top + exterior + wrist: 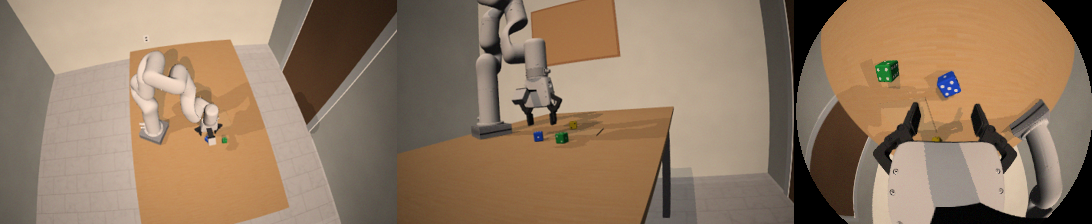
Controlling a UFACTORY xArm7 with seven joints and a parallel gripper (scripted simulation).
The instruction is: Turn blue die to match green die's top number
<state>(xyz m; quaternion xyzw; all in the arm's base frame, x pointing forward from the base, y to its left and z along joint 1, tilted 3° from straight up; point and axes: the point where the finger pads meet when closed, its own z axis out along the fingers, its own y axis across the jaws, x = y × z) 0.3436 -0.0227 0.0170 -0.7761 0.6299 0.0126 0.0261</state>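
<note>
Now: the blue die 4 cm below my hand and 3 cm to the right of it. The rest, counted from my hand: green die (11 cm ahead, 4 cm below, 3 cm to the right); yellow die (20 cm to the left, 4 cm below, 2 cm behind).
</note>
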